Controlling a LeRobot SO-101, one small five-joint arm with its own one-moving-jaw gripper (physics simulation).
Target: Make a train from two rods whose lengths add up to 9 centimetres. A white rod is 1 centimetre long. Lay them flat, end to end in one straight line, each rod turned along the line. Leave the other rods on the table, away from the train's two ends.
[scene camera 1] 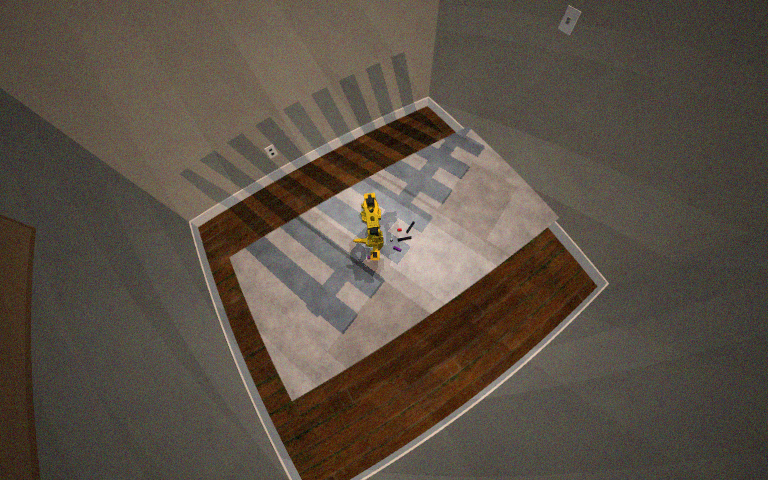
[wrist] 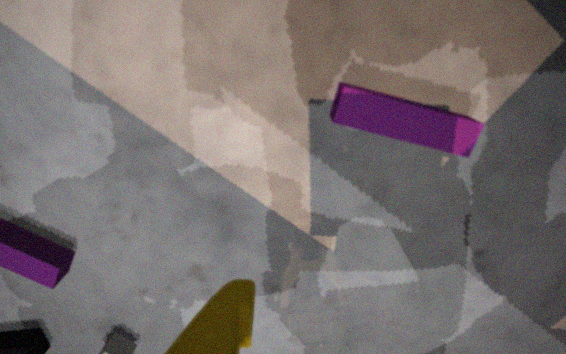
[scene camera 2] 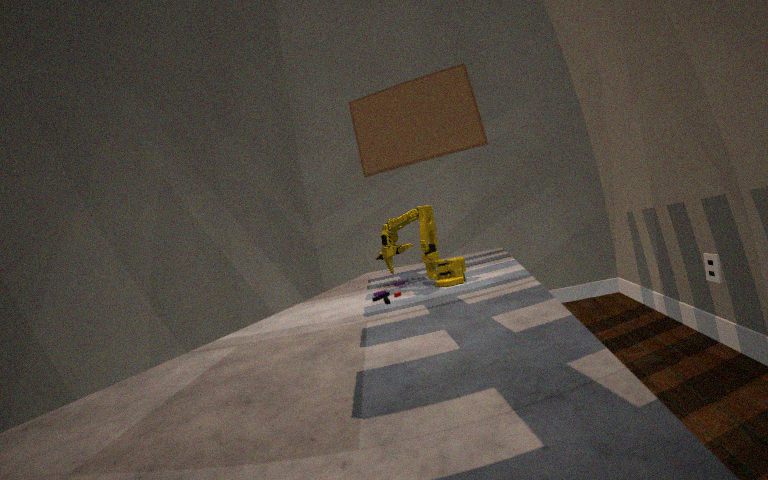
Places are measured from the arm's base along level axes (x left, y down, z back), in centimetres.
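Pixels of known places: hand, its tool point: [scene camera 1: 378, 249] [wrist: 253, 304] [scene camera 2: 393, 272]; arm's base, origin of its link: [scene camera 1: 373, 218] [scene camera 2: 445, 283].
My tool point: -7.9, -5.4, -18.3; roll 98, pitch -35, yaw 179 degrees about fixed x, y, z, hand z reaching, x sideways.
Ahead of a thing's pixels: the offset from my tool point to its top centre, as dx, dy, dz. "spot": to the spot under its first point. Level surfaces: height alone.
My gripper [scene camera 1: 365, 249] [scene camera 2: 401, 258] is fully open and empty above the table; the wrist view shows one jaw at the bottom. A purple rod @(-4.5, +4.4, +0.0) [scene camera 1: 368, 257] [scene camera 2: 399, 282] [wrist: 400, 116] lies flat beyond the jaw, at the upper right of the wrist view. Another purple rod @(+8.9, +4.4, -3.1) [scene camera 1: 397, 249] [scene camera 2: 380, 293] [wrist: 35, 257] lies apart, cut by the wrist view's left edge. Two black rods @(+21.1, +4.4, +3.2) [scene camera 1: 410, 226] @(+14.9, +4.4, -0.5) [scene camera 1: 404, 238] [scene camera 2: 378, 298] [scene camera 2: 386, 300] lie at different angles. A small white rod @(+9.1, +4.4, +2.7) [scene camera 1: 391, 240] [wrist: 120, 341] and a short red rod @(+15.6, +4.4, +4.9) [scene camera 1: 399, 229] [scene camera 2: 397, 294] lie separately.
The rods lie on a grey-beige table @(dy +5.4) [scene camera 1: 453, 271] [scene camera 2: 271, 384] crossed by shadow bands. The yellow arm's base [scene camera 1: 369, 199] [scene camera 2: 450, 272] stands on it. One black rod's end @(spot: +11.8, +4.7, +0.2) [wrist: 22, 341] shows at the lower left of the wrist view.
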